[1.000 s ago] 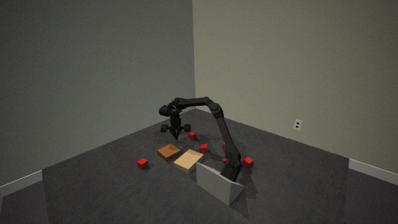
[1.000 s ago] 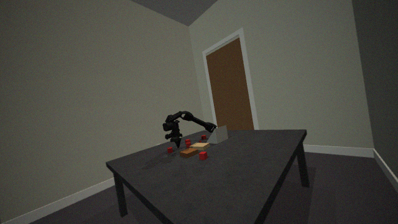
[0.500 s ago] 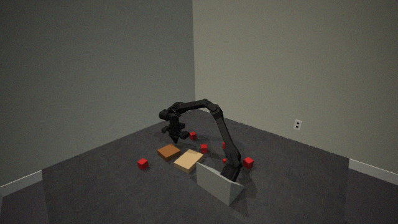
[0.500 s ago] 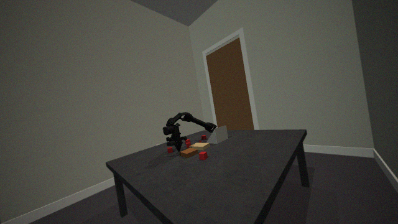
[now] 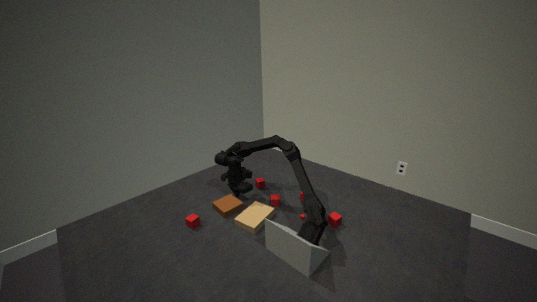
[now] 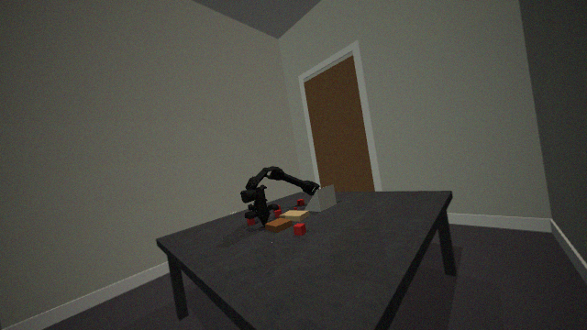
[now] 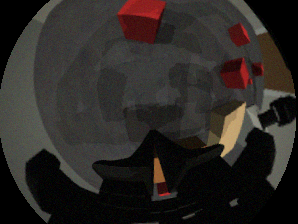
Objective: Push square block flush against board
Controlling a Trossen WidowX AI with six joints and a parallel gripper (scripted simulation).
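Now: the square block 80 mm to the left of my gripper tip, 30 mm behind it and 10 mm above it. From my gripper tip the other things lie so: board: 180 mm behind, 50 mm to the left, 10 mm above.
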